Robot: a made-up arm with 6 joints. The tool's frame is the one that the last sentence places. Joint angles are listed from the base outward.
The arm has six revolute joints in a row. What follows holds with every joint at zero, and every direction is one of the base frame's.
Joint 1 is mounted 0.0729 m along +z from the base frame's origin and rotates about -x.
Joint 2 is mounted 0.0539 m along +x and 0.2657 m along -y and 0.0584 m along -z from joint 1 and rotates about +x.
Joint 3 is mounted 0.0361 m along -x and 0.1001 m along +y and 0.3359 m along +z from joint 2 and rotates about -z.
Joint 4 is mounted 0.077 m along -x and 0.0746 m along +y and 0.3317 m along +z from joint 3 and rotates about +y.
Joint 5 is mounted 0.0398 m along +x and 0.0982 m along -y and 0.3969 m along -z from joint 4 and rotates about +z.
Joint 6 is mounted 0.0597 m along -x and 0.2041 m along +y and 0.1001 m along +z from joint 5 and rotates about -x.
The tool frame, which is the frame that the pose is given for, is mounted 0.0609 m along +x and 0.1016 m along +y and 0.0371 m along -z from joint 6; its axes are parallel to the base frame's.
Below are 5 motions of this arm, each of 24 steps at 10 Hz.
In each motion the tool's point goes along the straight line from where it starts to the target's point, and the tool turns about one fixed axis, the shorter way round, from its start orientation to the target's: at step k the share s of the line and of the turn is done. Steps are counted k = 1, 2, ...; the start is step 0. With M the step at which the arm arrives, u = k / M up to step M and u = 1 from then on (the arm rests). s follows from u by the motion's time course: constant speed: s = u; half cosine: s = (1 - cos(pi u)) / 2; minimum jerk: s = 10 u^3 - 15 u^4 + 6 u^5.
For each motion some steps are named. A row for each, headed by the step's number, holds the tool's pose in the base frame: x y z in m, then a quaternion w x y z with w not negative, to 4 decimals.
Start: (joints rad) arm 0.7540 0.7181 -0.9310 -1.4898 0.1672 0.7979
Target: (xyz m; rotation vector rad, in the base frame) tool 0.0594 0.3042 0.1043 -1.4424 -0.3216 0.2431
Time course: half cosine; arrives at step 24
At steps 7, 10, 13, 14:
7: 0.0352 0.2812 0.6877 0.7339 -0.1655 -0.6463 0.1279
10: 0.0405 0.2862 0.5608 0.7672 -0.2889 -0.5577 0.1296
13: 0.0463 0.2918 0.4196 0.7825 -0.4179 -0.4435 0.1279
14: 0.0483 0.2936 0.3731 0.7824 -0.4578 -0.4028 0.1265

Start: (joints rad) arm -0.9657 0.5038 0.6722 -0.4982 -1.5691 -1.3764
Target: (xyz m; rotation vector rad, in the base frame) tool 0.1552 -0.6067 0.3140 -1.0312 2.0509 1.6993
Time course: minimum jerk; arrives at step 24
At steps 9, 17, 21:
9: 0.2057 -0.7041 -0.0661 0.0743 -0.4285 0.3437 0.8323
17: 0.1658 -0.6272 0.2342 0.1300 -0.3791 0.6435 0.6521
21: 0.1563 -0.6089 0.3056 0.1410 -0.3598 0.7040 0.5959

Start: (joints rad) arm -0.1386 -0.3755 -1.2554 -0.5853 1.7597 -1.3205
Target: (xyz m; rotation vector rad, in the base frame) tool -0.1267 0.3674 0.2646 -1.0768 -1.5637 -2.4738
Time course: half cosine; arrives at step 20
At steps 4, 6, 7, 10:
4: 0.0250 -0.1707 0.3463 0.0797 0.0062 0.4785 0.8744
6: 0.0065 -0.1049 0.3363 0.0689 0.0486 0.4848 0.8706
7: -0.0048 -0.0651 0.3303 0.0623 0.0742 0.4881 0.8674
10: -0.0428 0.0700 0.3098 0.0395 0.1606 0.4968 0.8519

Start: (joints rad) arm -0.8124 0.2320 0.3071 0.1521 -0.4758 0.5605
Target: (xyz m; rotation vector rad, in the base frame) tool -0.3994 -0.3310 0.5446 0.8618 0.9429 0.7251
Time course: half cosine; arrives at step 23
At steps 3, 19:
3: 0.0887 -0.2243 0.2434 0.8964 0.2241 0.3332 -0.1877
19: -0.3623 -0.3229 0.5217 0.7637 0.3844 0.4277 0.2932

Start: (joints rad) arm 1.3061 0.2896 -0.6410 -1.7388 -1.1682 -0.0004
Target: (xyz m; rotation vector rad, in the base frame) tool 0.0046 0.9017 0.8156 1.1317 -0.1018 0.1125
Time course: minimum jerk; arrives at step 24
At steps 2, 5, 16, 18, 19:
2: 0.1194 0.9140 0.6120 0.8372 0.2235 -0.4922 0.0829
5: 0.1125 0.9132 0.6241 0.8448 0.2451 -0.4686 0.0817
16: 0.0288 0.9043 0.7726 0.8623 0.4804 -0.1478 0.0612
18: 0.0165 0.9030 0.7944 0.8532 0.5092 -0.0975 0.0573
19: 0.0120 0.9025 0.8024 0.8491 0.5194 -0.0789 0.0558

